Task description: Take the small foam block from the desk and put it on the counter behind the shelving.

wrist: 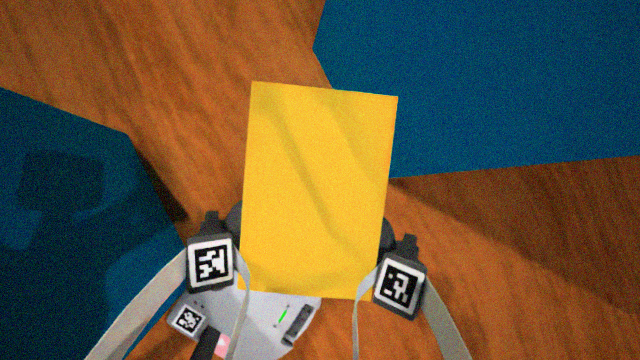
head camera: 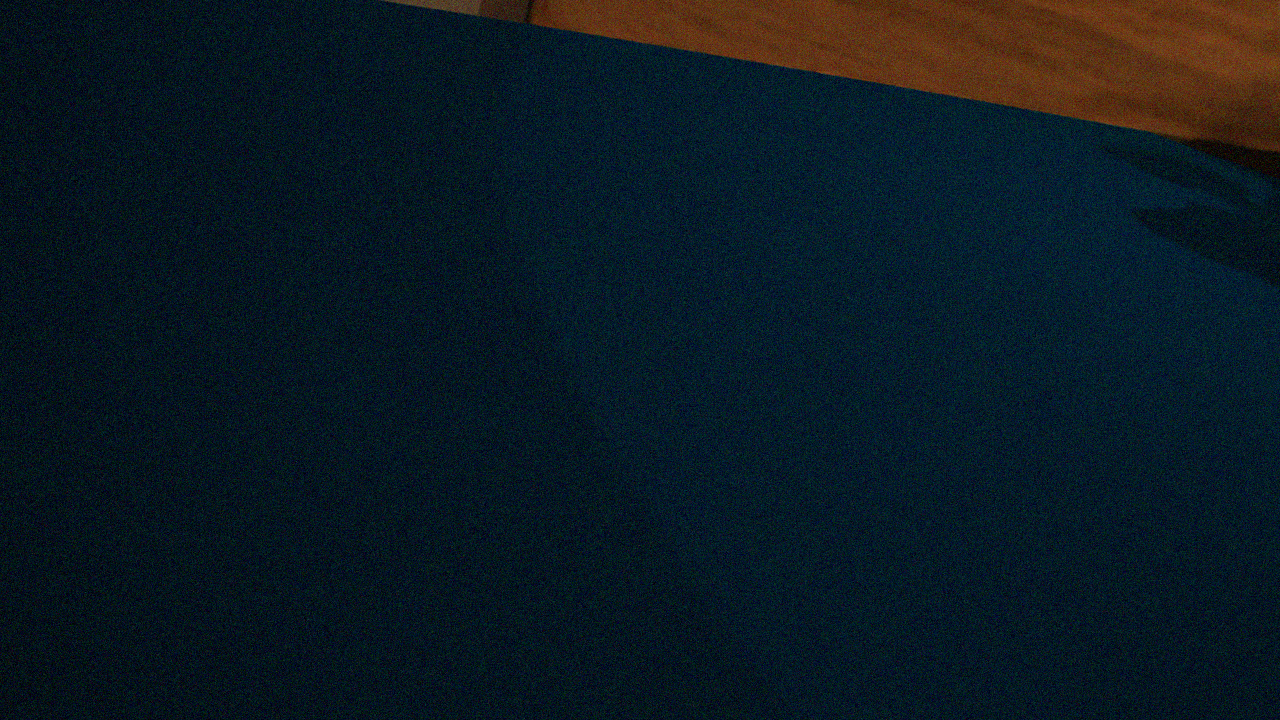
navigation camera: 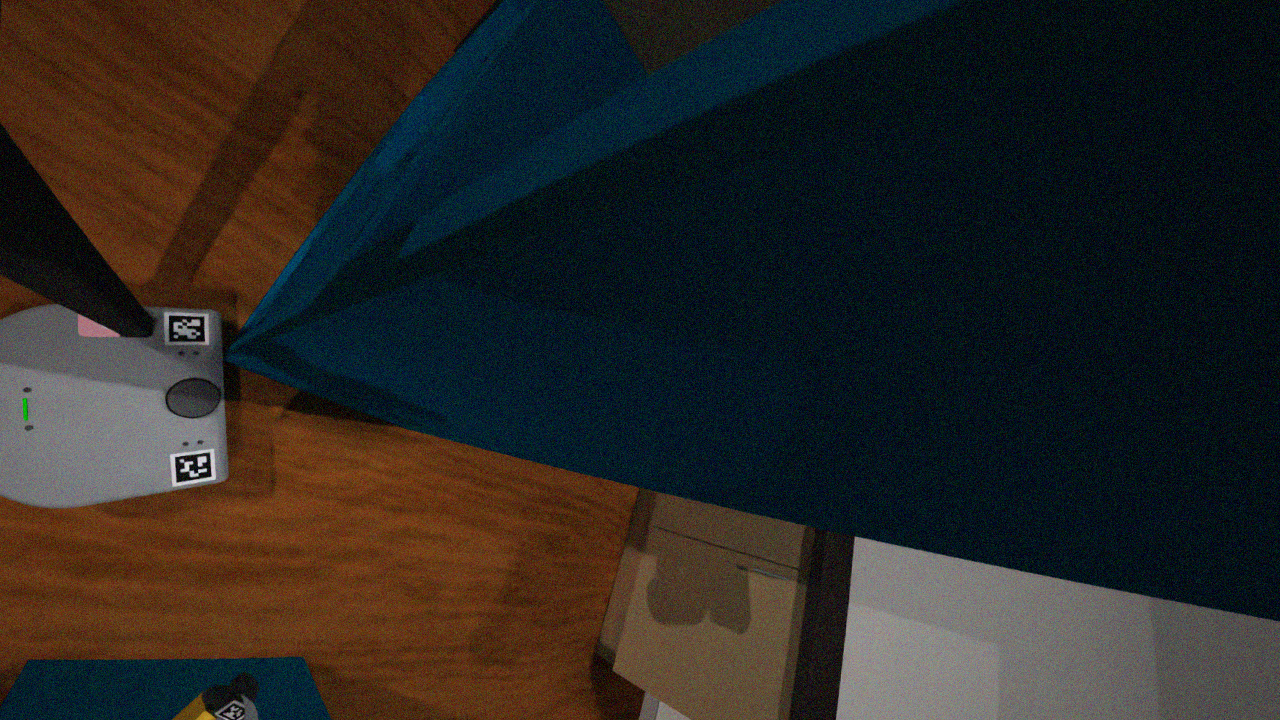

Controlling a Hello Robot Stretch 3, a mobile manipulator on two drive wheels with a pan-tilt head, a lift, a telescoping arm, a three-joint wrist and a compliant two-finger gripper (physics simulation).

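Places are measured from the robot's base along level axes (x ahead, y left, z up), in centimetres.
Where they show: robot's base, link origin: point(navigation camera: 191, 394).
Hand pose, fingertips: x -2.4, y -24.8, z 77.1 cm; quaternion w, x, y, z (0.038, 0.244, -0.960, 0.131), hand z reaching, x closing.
Observation:
Things, the pixels of their top centre, and the offset from my fingertips. "spot": a spot on its surface instead.
- yellow rectangular block, surface spot: point(navigation camera: 191, 709) spot: dy +2.8, dx +1.1, dz +1.2 cm
- shelving, surface spot: point(head camera: 805, 358) spot: dy +26.1, dx +18.5, dz +36.0 cm
The foam block, a yellow rectangular block point(wrist: 320, 150) point(navigation camera: 191, 709), is between the fingers of my gripper point(wrist: 310, 229) point(navigation camera: 232, 694). The gripper is shut on it, with a fingertip against each long side in the wrist view. Both are high above the wood floor. In the navigation view they are at the bottom left edge, mostly cut off. Large dark blue panels, apparently the shelving point(head camera: 805, 358) point(navigation camera: 537, 402), fill most of the head view and the upper right of the navigation view. The desk and the counter cannot be told for certain.
My grey base point(navigation camera: 98, 429) point(wrist: 260, 330) stands close to the tip of the blue panels. A tan cabinet point(navigation camera: 716, 662) with a dark side stands beyond them, near a pale wall point(navigation camera: 1074, 644). Another blue surface point(navigation camera: 161, 676) lies at the bottom left. Blue surfaces point(wrist: 475, 75) flank the gripper in the wrist view.

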